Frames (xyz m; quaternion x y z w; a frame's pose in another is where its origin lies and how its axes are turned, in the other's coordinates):
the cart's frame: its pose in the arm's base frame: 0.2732 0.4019 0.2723 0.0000 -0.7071 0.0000 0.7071
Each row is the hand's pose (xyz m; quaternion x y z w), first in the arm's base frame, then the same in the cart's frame.
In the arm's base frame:
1: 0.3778 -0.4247 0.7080 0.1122 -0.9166 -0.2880 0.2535
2: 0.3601 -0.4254 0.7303 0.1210 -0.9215 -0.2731 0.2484
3: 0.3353 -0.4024 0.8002 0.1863 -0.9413 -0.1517 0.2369
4: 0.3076 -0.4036 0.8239 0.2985 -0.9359 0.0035 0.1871
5: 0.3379 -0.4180 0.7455 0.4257 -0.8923 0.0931 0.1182
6: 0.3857 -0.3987 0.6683 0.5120 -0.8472 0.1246 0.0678
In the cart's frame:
1: 0.4357 -0.8266 -0.1046 -0.1243 -0.4689 -0.2830 0.8274
2: 0.4580 -0.8273 -0.0869 -0.1075 -0.4759 -0.2787 0.8272
3: 0.5279 -0.8043 -0.0621 0.0245 -0.4981 -0.2390 0.8332
4: 0.5516 -0.8055 -0.0344 0.2135 -0.5295 -0.2086 0.7941
5: 0.4732 -0.8199 -0.0647 0.3668 -0.5474 -0.2352 0.7145
6: 0.3960 -0.8006 -0.1125 0.4501 -0.5511 -0.2739 0.6470

